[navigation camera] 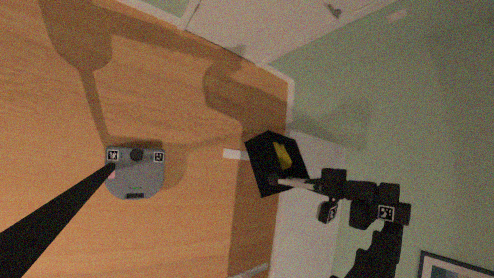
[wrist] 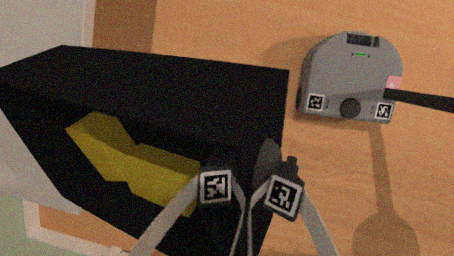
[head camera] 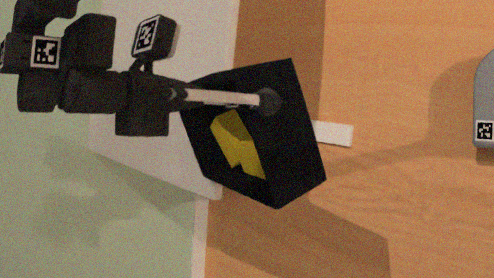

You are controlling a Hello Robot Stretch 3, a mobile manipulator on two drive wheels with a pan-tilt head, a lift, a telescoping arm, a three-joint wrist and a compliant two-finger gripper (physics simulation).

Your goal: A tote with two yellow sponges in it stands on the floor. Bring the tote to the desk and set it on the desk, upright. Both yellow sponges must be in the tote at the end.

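Where they show: gripper, fingertip midpoint: [navigation camera: 270, 177] [wrist: 255, 156] [head camera: 271, 103]; robot's base, origin of the base link: [navigation camera: 136, 154] [wrist: 334, 101].
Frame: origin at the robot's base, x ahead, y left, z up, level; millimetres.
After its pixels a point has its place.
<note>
The black tote [head camera: 295, 135] @(x 23, y -358, z 833 mm) [navigation camera: 257, 162] @(x 25, y -355, z 823 mm) [wrist: 150, 90] @(x -66, y -460, z 875 mm) is off the floor and tilted, its open side turned partly toward the wall. It overlaps the near edge of the pale desk [head camera: 200, 30] @(x -214, y -721, z 720 mm) [navigation camera: 305, 250] @(x -546, y -872, z 720 mm) [wrist: 40, 25] @(x -124, y -697, z 720 mm) in the head view; whether it touches the desk cannot be told. My gripper [head camera: 270, 101] @(x -22, y -378, z 864 mm) [navigation camera: 274, 180] @(x -22, y -378, z 864 mm) [wrist: 255, 156] @(x -22, y -378, z 864 mm) is shut on one tote wall near a corner, one fingertip inside and one outside. Two yellow sponges [head camera: 237, 147] @(x 54, y -535, z 769 mm) [navigation camera: 283, 155] @(x 49, y -561, z 758 mm) [wrist: 135, 162] @(x 44, y -523, z 766 mm) lie against each other inside the tote; the wall and finger hide parts of them.
The grey robot base [head camera: 484, 100] @(x -90, y -134, z 161 mm) [navigation camera: 135, 177] @(x -127, y 1, z 160 mm) [wrist: 350, 70] @(x -130, y -26, z 160 mm) stands on the wooden floor, with the black mast [navigation camera: 60, 215] @(x -56, y 116, z 921 mm) [wrist: 425, 100] @(x -67, y 116, z 373 mm) rising from it. A white desk leg [head camera: 335, 134] [navigation camera: 232, 154] shows beside the tote. A green wall [head camera: 100, 225] @(x 473, y -1491, z 636 mm) [navigation camera: 400, 100] @(x 475, y -1491, z 1141 mm) backs the desk; a pale door [navigation camera: 260, 30] @(x 996, y -698, z 412 mm) is nearby.
</note>
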